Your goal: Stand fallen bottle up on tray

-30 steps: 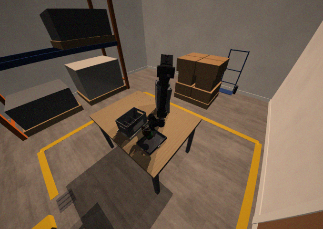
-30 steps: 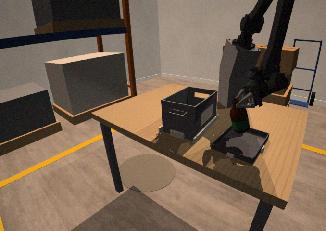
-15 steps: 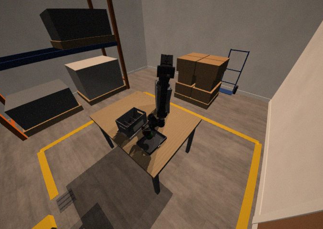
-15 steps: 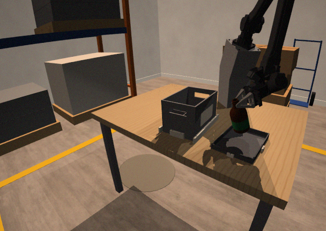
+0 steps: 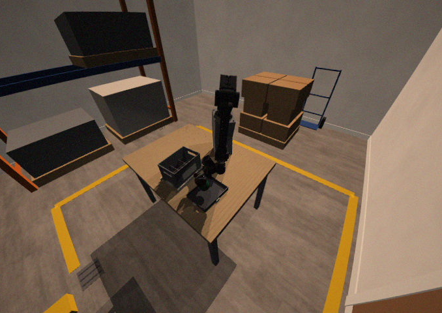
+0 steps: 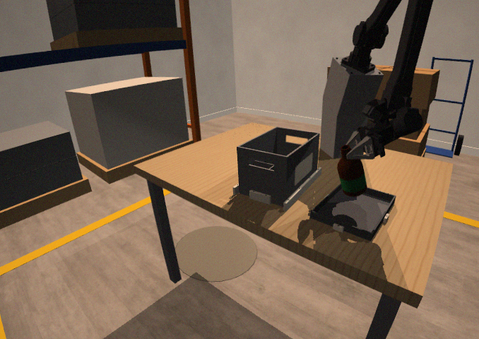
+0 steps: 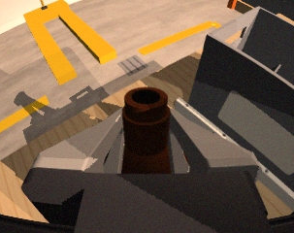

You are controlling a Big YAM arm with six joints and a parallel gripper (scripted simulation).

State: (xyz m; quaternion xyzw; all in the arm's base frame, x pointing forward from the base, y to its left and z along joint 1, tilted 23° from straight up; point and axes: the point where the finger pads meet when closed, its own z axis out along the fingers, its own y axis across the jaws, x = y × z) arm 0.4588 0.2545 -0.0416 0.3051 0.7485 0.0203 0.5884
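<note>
Now: the brown bottle 5 cm below my hand, 2 cm behind it and 1 cm to the left of it. From my hand the other things lie so: tray 18 cm below, 5 cm behind, 3 cm to the left; then dark crate 26 cm to the right, 11 cm below, 1 cm behind.
</note>
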